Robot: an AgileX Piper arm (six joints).
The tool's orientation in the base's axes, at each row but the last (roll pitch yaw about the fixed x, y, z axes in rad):
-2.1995, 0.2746, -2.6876
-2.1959, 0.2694, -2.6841
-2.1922, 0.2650, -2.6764
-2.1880, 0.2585, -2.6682
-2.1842, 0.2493, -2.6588
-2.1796, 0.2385, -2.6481
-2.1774, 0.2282, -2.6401
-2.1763, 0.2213, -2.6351
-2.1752, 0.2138, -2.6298
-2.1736, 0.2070, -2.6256
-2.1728, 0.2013, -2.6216
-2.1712, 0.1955, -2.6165
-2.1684, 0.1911, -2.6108
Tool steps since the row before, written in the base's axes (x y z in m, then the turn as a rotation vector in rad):
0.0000, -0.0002, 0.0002, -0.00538, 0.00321, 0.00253
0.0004, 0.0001, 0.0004, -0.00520, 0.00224, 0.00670
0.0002, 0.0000, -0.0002, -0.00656, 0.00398, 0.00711
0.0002, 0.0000, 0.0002, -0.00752, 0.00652, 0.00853
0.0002, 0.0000, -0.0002, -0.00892, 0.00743, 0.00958
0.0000, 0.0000, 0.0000, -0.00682, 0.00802, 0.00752
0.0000, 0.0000, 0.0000, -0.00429, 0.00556, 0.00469
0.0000, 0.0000, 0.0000, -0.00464, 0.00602, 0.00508
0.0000, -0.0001, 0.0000, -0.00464, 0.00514, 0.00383
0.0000, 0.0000, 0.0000, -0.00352, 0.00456, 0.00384
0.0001, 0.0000, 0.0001, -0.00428, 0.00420, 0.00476
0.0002, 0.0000, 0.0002, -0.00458, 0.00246, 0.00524
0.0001, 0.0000, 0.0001, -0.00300, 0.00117, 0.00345
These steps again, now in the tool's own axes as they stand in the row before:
0.0000, -0.0003, 0.0000, 0.00261, 0.00036, -0.00622
-0.0005, -0.0003, -0.0001, 0.00176, -0.00351, -0.00784
-0.0001, 0.0001, 0.0002, 0.00207, -0.00266, -0.00990
-0.0002, -0.0002, 0.0000, 0.00142, -0.00216, -0.01285
-0.0001, 0.0001, 0.0002, 0.00195, -0.00232, -0.01474
0.0000, 0.0000, 0.0000, 0.00037, -0.00054, -0.01292
0.0000, 0.0000, 0.0000, 0.00000, 0.00000, -0.00844
0.0000, 0.0000, 0.0000, -0.00001, 0.00000, -0.00914
0.0000, -0.0001, 0.0001, 0.00068, 0.00049, -0.00787
0.0000, 0.0000, 0.0000, 0.00001, 0.00000, -0.00692
-0.0001, -0.0001, 0.0000, 0.00064, -0.00084, -0.00758
-0.0002, -0.0002, 0.0000, 0.00166, -0.00218, -0.00685
-0.0001, -0.0001, 0.0000, 0.00130, -0.00169, -0.00421

